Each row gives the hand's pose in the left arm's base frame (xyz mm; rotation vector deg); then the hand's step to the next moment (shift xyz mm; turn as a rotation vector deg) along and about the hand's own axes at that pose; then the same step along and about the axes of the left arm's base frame.
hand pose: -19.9 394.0 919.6 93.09 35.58 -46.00
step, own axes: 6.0 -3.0 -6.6 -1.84 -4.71 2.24
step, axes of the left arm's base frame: 2.6 6.9 -5.9 -5.12 -1.22 -1.70
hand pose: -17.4 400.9 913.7 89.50 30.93 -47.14
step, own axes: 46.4 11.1 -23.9 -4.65 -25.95 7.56
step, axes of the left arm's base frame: 42.6 16.3 -27.6 -23.76 -2.64 -13.44
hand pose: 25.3 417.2 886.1 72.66 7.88 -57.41
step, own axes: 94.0 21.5 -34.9 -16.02 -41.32 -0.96
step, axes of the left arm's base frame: 85.1 -23.2 -52.3 -37.44 11.37 -20.83
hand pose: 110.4 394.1 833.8 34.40 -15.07 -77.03
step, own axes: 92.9 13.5 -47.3 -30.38 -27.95 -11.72
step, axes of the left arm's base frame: 56.1 -75.9 -46.2 -24.07 29.30 -20.10
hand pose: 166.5 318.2 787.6 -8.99 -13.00 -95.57
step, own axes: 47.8 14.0 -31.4 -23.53 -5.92 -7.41
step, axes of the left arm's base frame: 9.6 -55.1 -18.4 -3.07 21.53 -13.07
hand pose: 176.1 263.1 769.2 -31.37 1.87 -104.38
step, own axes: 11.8 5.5 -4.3 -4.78 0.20 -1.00
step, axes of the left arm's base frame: 0.8 -13.6 -1.3 0.83 4.04 -2.62
